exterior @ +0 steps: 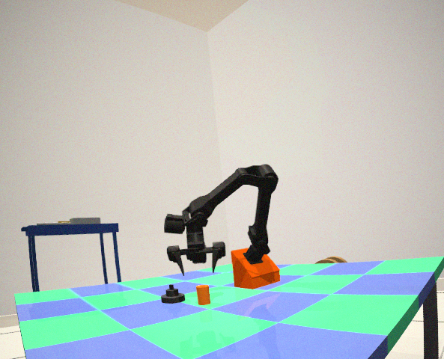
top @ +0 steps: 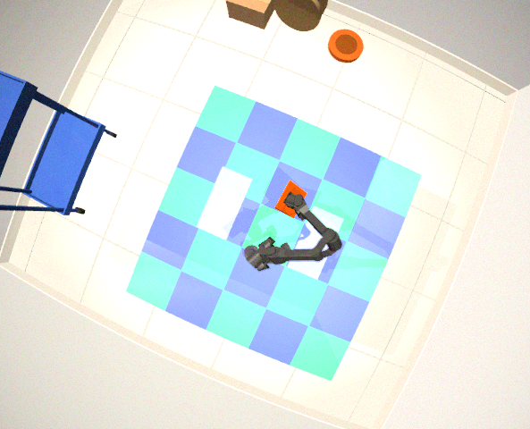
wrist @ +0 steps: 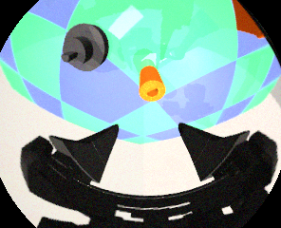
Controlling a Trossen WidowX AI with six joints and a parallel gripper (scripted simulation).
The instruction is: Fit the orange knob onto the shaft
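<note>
The orange knob is 2 cm behind my gripper tip, 2 cm to the right of it and 7 cm below it. The rest, counted from my gripper tip: dark round pedestal: 4 cm ahead, 14 cm to the right, 7 cm below.
</note>
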